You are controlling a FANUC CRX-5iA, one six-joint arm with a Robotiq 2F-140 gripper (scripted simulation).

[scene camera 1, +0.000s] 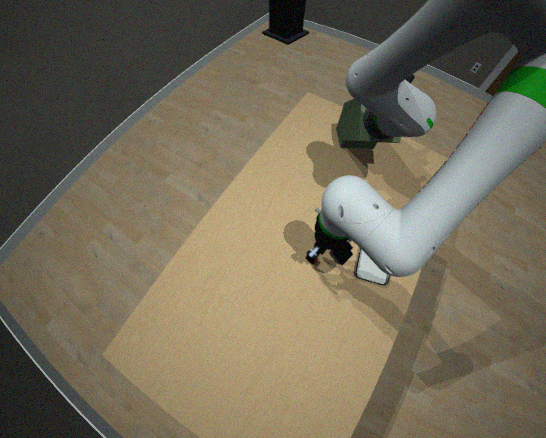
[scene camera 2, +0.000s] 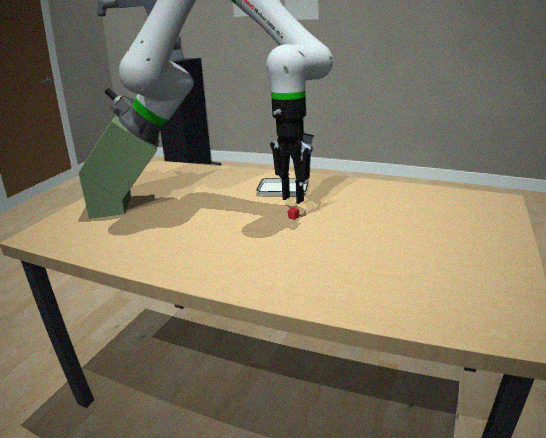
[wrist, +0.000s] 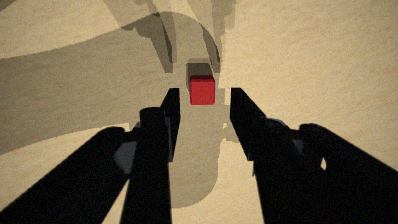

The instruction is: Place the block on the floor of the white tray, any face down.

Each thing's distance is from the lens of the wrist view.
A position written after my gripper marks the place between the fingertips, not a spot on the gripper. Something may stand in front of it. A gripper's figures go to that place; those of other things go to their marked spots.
my gripper [wrist: 205, 103]: 17 cm
red block [wrist: 202, 87]: 20 cm
